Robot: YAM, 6 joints.
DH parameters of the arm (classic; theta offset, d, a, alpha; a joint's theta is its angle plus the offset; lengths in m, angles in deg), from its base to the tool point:
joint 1: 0 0.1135 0.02 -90
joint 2: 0 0 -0.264 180
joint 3: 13.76 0 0.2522 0
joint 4: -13.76 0 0.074 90
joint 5: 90 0 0 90
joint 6: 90 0.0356 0 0
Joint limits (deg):
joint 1: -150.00..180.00
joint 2: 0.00..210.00
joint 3: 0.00..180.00
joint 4: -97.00..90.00
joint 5: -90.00..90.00
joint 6: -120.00..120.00
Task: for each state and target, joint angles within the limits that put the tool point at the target. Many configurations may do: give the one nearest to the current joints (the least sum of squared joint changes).
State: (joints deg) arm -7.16 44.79 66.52 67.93 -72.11 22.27
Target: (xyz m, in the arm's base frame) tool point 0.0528 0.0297 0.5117
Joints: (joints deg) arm -4.93 43.70 61.47 68.17 -73.48 22.27
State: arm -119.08 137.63 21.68 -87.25 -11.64 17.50
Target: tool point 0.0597 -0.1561 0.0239
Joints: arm -73.62 138.84 47.34 -79.41 -21.87 17.50
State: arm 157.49 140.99 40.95 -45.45 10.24 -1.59
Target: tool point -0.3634 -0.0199 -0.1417
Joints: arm 180.00 163.66 85.40 -22.04 -33.99 -1.59
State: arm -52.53 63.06 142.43 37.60 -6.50 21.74
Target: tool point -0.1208 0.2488 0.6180
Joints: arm -62.83 40.51 122.17 49.64 -9.97 21.74
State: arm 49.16 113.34 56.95 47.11 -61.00 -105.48
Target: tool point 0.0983 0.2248 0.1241
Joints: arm 58.62 92.64 20.75 45.29 -68.64 -105.48
